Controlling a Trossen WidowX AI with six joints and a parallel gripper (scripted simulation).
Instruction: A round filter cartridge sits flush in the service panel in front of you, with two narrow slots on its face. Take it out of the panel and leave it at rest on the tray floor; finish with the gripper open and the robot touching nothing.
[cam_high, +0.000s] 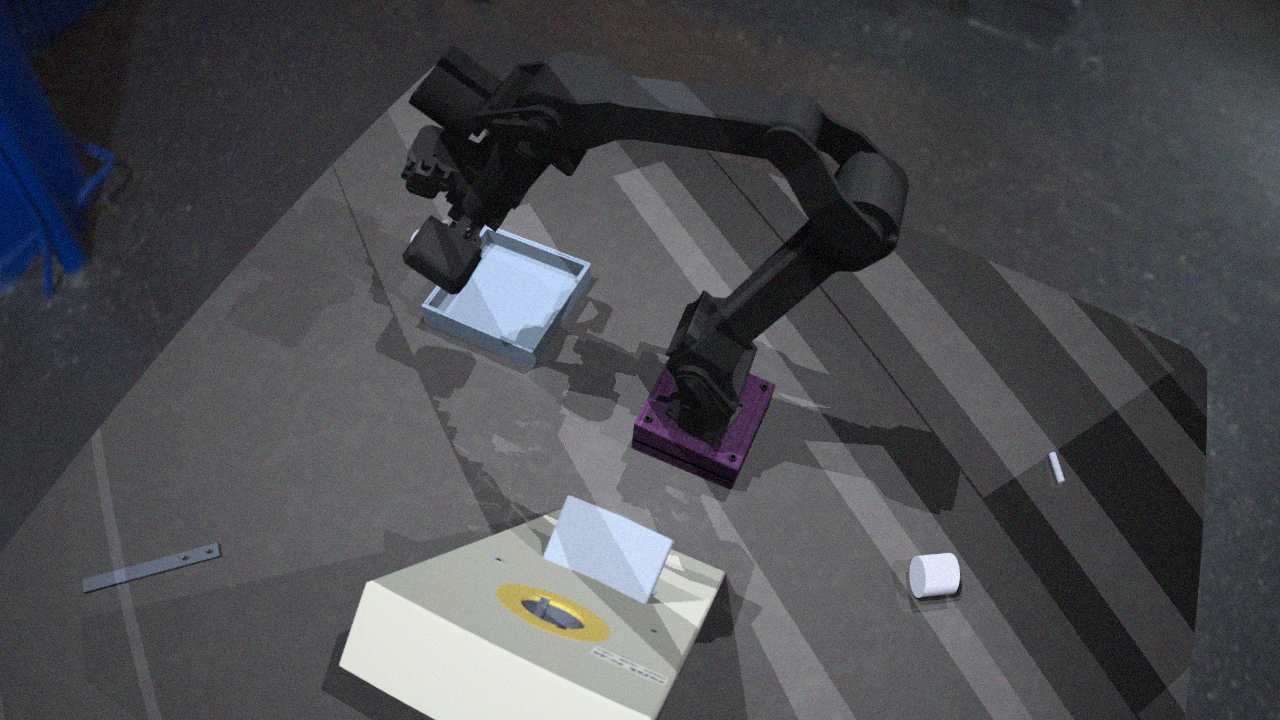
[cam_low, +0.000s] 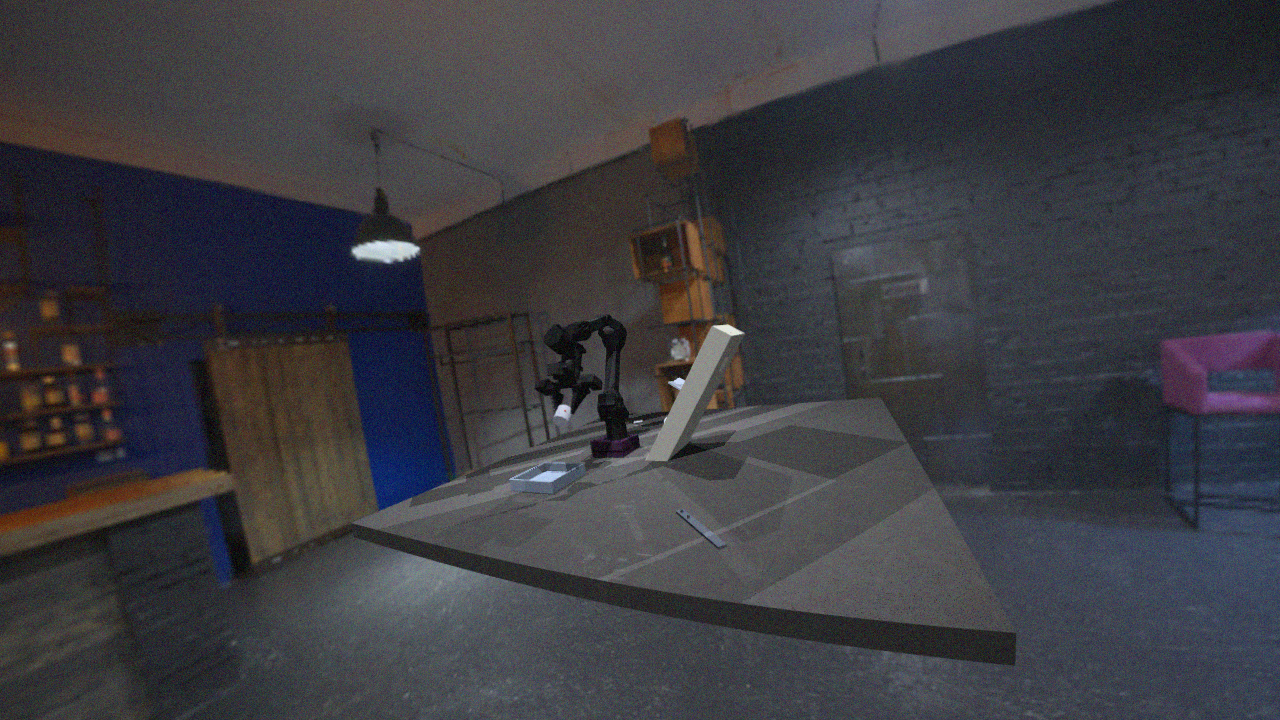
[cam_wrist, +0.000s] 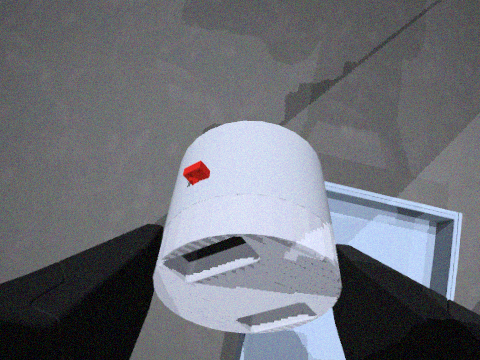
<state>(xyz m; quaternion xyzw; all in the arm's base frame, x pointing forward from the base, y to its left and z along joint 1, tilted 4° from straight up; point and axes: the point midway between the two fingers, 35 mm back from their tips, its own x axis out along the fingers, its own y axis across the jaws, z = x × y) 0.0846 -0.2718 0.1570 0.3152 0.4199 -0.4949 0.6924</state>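
My gripper tip is 18 cm above the light blue tray, 10 cm past it and 1 cm to the left of it. Round my gripper tip: small white stick: 66 cm to the left, 32 cm behind, 19 cm below; then round filter cartridge: right at my gripper tip.
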